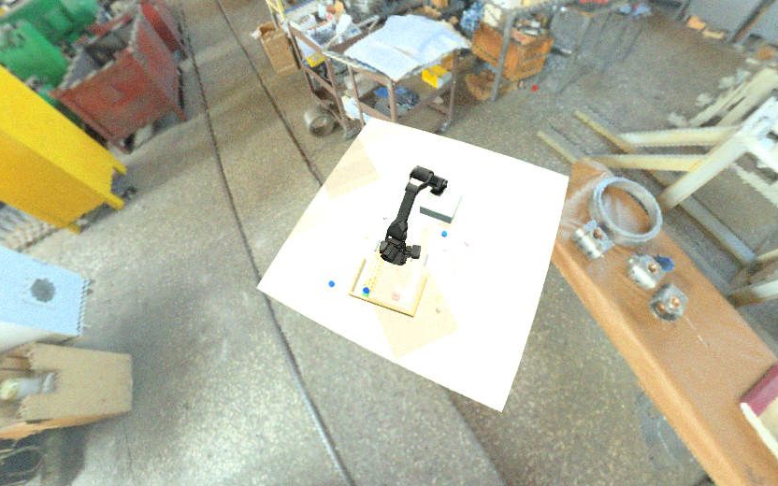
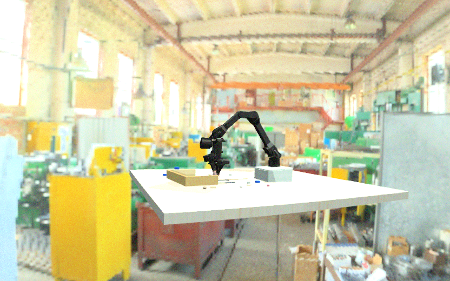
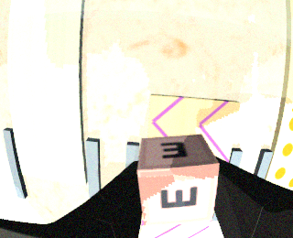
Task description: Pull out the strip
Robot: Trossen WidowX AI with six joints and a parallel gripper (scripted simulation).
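My gripper tip is 110 mm short of the yellow-dotted strip, 70 mm to the left of it and 30 mm above it.
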